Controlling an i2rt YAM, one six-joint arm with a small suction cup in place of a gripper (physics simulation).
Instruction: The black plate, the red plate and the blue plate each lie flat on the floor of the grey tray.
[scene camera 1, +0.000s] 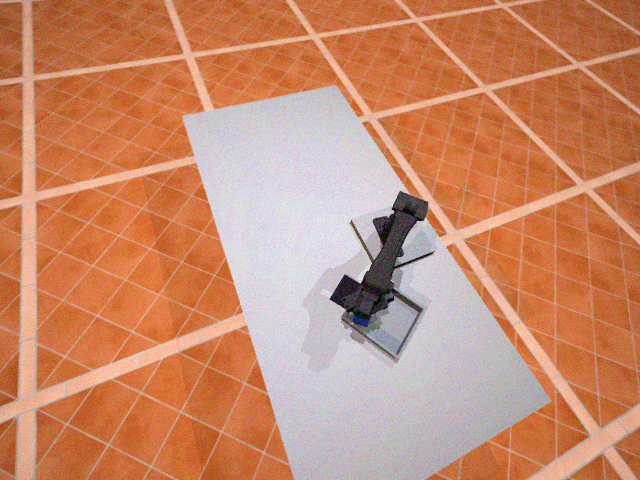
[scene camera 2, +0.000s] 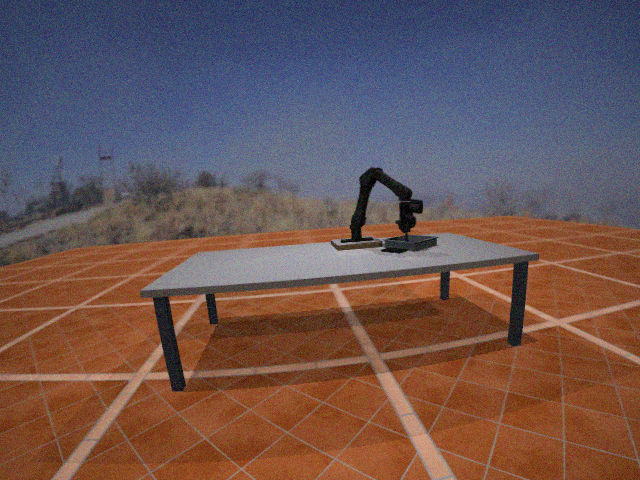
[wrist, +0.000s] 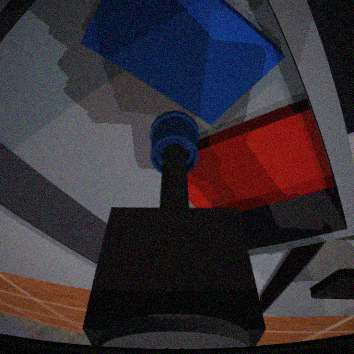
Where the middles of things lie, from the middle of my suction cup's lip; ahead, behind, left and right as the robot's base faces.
Now: the blue plate (wrist: 205, 63) 50 mm ahead of my suction cup and 20 mm below it. Also, from my suction cup: black plate (wrist: 327, 26) (80 mm ahead, 90 mm to the right, 20 mm below); red plate (wrist: 278, 155) (40 mm behind, 50 mm to the right, 20 mm below).
